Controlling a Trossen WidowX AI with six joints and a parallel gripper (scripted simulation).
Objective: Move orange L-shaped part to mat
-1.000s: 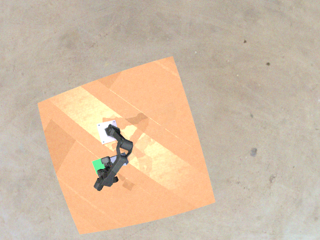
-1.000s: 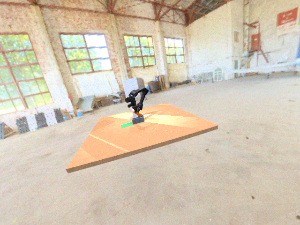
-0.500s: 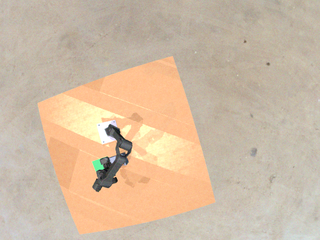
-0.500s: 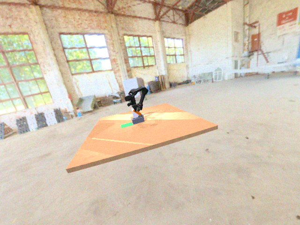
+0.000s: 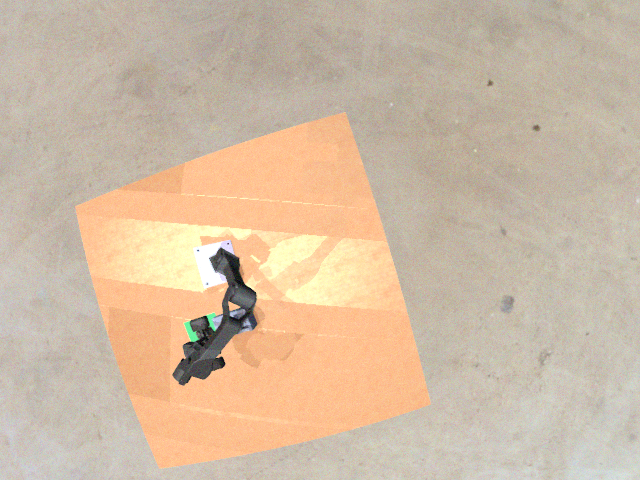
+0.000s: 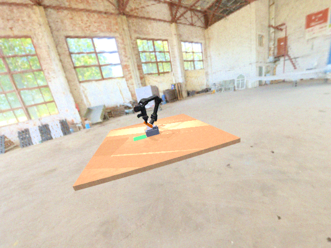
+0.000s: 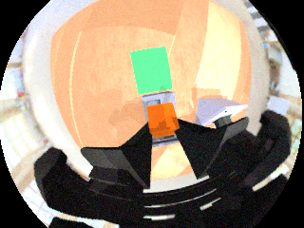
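Right now the green mat is 17 cm below my gripper tip, 11 cm to the right of it and 2 cm behind it. Also, from my gripper tip: orange L-shaped part 3 cm to the left, 3 cm below, 1 cm behind.
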